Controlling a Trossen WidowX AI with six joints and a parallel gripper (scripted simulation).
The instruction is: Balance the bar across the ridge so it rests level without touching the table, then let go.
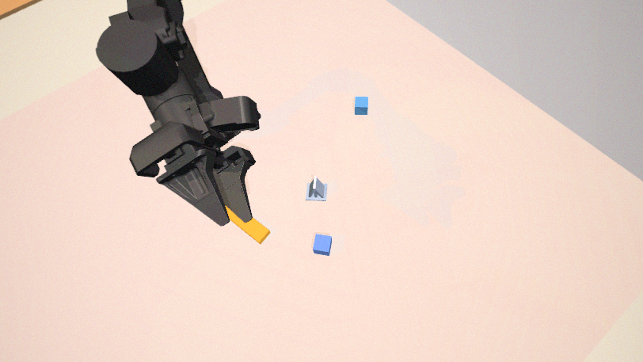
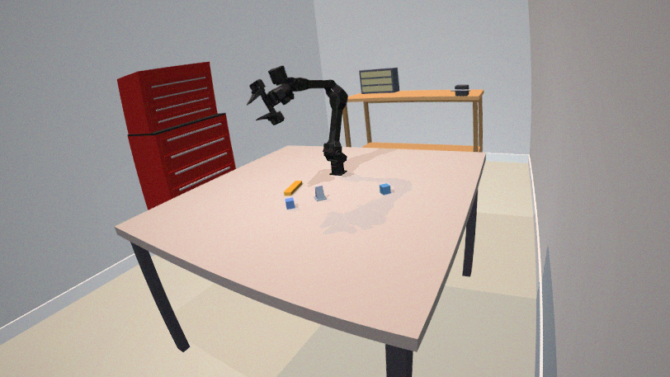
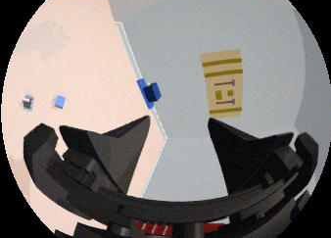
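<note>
The bar lies 170 mm behind my gripper tip and 370 mm below it.
</note>
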